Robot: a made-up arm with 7 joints.
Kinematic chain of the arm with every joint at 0, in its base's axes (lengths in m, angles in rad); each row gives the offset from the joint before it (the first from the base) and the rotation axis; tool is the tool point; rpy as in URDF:
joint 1: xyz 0 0 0.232 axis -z
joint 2: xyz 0 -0.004 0.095 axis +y
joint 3: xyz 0 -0.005 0.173 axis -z
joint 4: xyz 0 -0.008 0.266 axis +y
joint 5: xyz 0 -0.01 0.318 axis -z
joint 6: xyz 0 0 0.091 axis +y
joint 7: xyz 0 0 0.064 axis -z
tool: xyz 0 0 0 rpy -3.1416 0 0
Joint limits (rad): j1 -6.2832..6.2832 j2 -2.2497..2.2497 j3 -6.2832..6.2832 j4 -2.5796..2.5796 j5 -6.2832..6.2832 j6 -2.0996..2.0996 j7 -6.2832..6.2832
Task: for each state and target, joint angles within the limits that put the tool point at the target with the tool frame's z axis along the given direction. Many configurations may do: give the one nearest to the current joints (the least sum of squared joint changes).
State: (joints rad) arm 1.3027 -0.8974 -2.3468 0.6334 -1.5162 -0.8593 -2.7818
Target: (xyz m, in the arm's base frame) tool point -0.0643 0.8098 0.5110 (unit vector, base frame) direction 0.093 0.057 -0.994
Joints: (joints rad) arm 1.2923 -1.3708 -1.8966 0.4563 -1.1090 -1.6013 -2.7818
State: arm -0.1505 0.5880 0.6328 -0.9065 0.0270 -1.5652 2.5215
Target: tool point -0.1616 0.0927 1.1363 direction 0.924 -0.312 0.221
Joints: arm -0.0821 0.0264 0.7733 -0.3680 -0.3533 -1.4728 2.5215
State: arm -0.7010 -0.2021 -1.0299 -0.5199 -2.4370 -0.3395 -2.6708
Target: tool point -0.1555 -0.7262 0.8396 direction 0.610 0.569 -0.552
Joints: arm -1.3096 -0.9878 -1.5175 -0.1367 -3.0569 -0.6006 -2.6708
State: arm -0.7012 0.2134 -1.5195 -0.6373 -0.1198 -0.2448 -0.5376
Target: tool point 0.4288 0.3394 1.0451 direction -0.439 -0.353 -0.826
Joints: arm -0.9428 0.6144 -1.5737 -0.3214 -0.1863 0.1759 -0.5376
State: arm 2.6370 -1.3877 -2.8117 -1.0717 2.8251 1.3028 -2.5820
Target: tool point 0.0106 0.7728 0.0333 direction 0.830 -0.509 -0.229
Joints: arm 1.9783 -2.1317 -1.9665 -0.6649 3.2993 0.9167 -2.5820
